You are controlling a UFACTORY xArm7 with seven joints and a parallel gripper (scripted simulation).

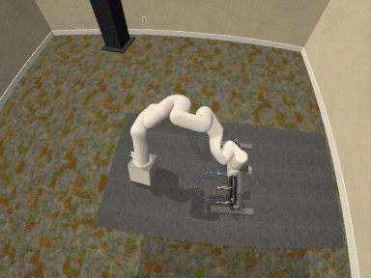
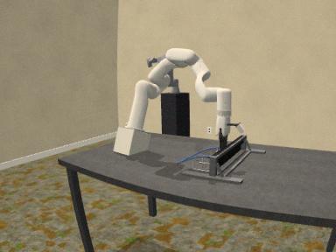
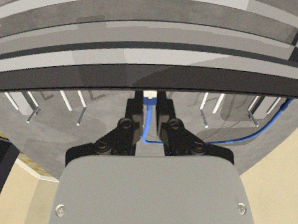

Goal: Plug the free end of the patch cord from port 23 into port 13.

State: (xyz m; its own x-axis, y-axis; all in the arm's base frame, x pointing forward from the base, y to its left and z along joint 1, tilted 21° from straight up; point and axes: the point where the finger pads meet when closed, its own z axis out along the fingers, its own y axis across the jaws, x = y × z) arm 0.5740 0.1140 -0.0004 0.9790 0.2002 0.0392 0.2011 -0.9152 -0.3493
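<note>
Now: hand 2 cm short of the plug and 1 cm above it.
</note>
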